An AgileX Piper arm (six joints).
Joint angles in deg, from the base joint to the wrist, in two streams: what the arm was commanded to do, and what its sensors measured. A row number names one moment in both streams.
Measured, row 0:
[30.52 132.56 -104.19 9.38 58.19 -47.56]
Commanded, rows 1 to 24:
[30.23 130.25 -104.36 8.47 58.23 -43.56]
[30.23 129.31 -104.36 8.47 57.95 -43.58]
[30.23 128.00 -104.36 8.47 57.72 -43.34]
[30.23 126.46 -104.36 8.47 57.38 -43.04]
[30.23 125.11 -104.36 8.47 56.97 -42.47]
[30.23 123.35 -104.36 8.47 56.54 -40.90]
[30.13 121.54 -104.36 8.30 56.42 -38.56]
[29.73 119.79 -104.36 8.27 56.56 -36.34]
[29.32 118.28 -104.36 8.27 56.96 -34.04]
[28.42 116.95 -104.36 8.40 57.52 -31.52]
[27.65 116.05 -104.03 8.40 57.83 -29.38]
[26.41 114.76 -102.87 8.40 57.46 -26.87]
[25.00 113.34 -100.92 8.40 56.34 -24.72]
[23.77 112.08 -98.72 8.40 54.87 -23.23]
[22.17 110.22 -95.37 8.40 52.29 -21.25]
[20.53 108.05 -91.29 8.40 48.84 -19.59]
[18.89 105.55 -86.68 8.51 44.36 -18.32]
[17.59 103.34 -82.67 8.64 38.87 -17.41]
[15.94 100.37 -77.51 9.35 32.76 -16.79]
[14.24 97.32 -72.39 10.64 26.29 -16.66]
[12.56 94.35 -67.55 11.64 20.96 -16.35]
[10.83 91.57 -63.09 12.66 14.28 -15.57]
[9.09 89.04 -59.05 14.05 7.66 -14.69]
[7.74 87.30 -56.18 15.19 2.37 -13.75]
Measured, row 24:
[13.10 96.16 -69.27 10.89 24.85 -16.90]
